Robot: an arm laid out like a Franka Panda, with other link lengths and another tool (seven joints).
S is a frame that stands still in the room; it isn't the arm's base.
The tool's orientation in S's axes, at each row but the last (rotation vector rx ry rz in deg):
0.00, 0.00, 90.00
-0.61, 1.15, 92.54
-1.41, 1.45, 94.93
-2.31, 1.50, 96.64
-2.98, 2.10, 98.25
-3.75, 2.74, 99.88
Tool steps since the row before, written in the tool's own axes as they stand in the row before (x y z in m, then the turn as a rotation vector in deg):
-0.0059, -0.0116, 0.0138, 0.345, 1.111, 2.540
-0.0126, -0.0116, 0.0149, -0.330, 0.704, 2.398
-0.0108, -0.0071, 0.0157, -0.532, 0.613, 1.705
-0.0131, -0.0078, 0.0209, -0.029, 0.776, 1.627
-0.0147, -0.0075, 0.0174, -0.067, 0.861, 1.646
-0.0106, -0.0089, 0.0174, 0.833, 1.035, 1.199
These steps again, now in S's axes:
0.0116, -0.0059, 0.0138, -1.111, 0.345, 2.540
0.0122, -0.0118, 0.0151, -0.675, -0.314, 2.408
0.0080, -0.0097, 0.0160, -0.566, -0.529, 1.722
0.0090, -0.0112, 0.0215, -0.786, -0.052, 1.622
0.0093, -0.0125, 0.0182, -0.865, -0.101, 1.642
0.0103, -0.0077, 0.0182, -1.183, 0.723, 1.132

